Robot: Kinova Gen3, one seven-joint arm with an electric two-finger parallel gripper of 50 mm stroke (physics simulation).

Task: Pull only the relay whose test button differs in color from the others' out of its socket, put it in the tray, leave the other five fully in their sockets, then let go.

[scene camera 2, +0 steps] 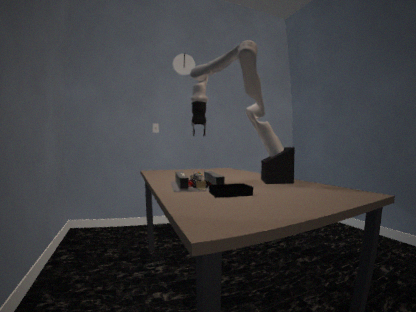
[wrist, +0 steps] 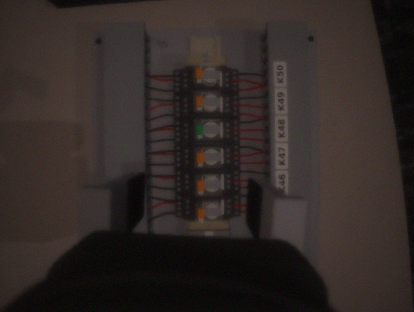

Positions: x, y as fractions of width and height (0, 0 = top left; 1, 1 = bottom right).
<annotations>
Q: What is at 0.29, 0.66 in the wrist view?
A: My gripper.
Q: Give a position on a relay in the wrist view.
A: At 0.50, 0.67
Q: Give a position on a panel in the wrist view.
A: At 0.58, 0.15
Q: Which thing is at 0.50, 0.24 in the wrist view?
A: A relay.
</annotations>
